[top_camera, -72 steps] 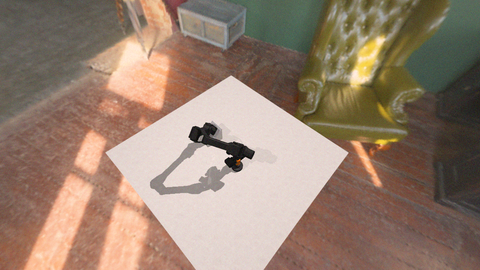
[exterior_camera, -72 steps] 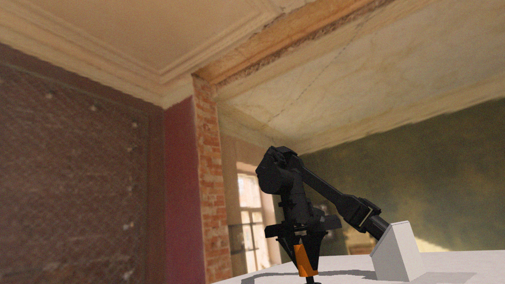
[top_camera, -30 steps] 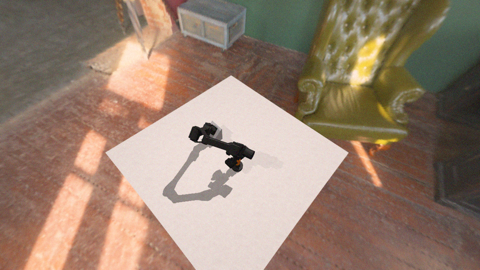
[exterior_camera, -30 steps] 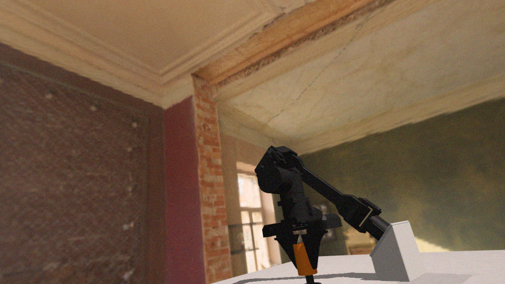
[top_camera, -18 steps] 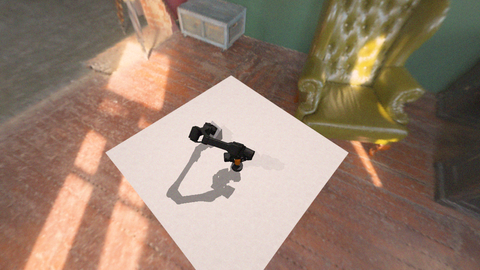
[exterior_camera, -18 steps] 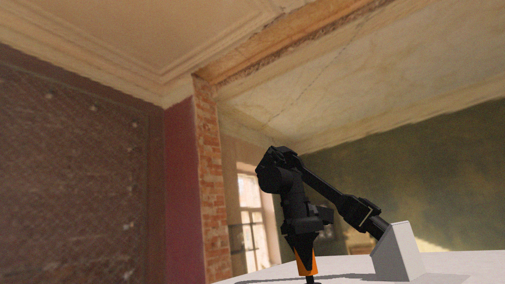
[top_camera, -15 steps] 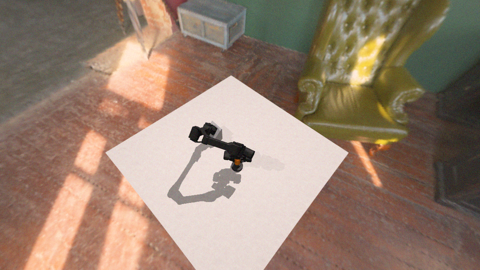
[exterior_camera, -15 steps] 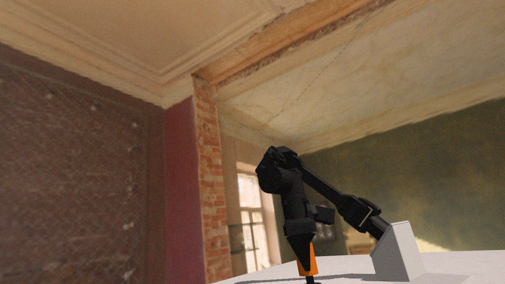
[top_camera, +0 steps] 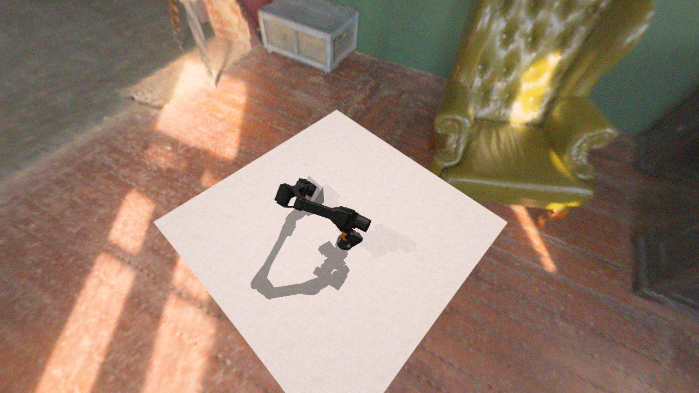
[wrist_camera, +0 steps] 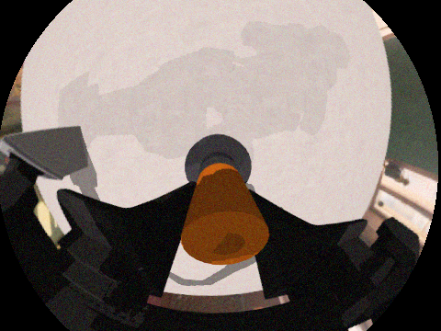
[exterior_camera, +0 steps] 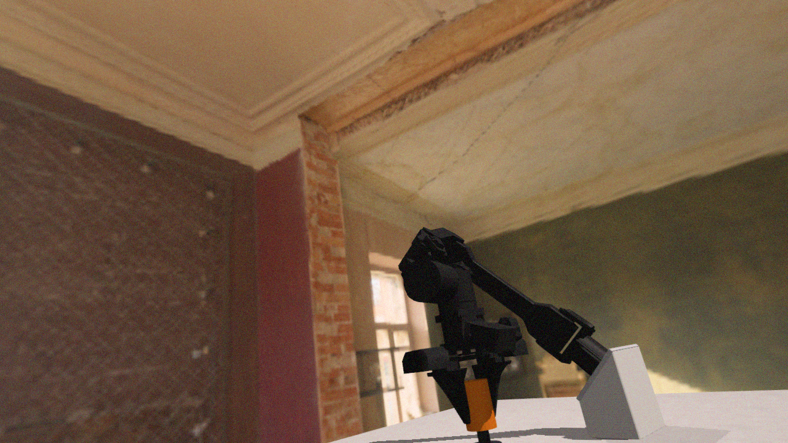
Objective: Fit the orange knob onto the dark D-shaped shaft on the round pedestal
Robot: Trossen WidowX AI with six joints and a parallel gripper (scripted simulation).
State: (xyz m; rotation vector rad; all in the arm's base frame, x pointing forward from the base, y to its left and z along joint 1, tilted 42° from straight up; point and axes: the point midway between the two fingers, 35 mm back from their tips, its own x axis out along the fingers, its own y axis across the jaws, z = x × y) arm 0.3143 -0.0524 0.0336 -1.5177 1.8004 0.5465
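My gripper tip is 20 mm below the orange knob. From my gripper tip the other things lie so: D-shaped shaft: 40 mm below.
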